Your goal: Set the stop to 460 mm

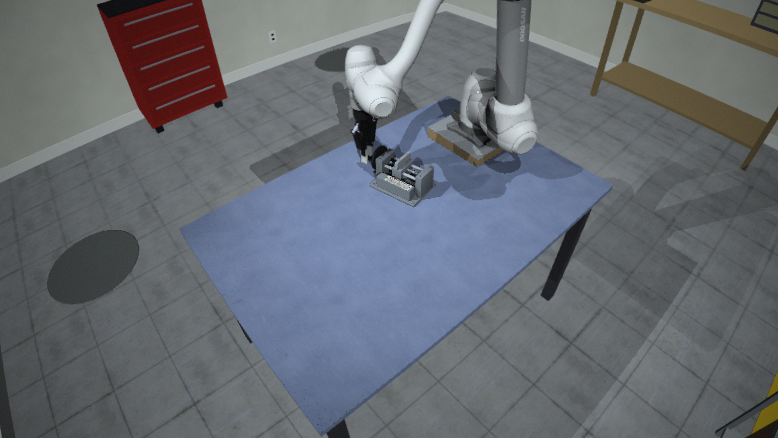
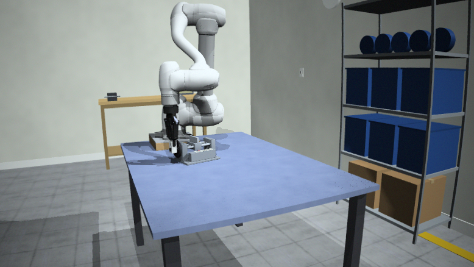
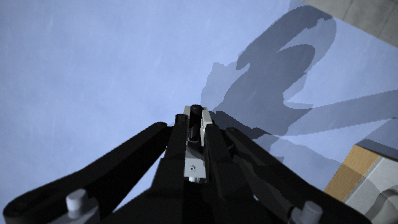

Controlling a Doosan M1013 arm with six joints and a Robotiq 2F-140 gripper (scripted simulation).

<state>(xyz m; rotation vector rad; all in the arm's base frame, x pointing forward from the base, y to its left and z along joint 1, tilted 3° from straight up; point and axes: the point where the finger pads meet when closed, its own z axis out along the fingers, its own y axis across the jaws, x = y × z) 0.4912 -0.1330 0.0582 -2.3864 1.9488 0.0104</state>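
Right now the grey stop block is 50 mm behind my hand, 130 mm to the left of it and 10 mm below it. Also, from my hand: black handwheel 10 mm behind, 20 mm to the left, 20 mm below.
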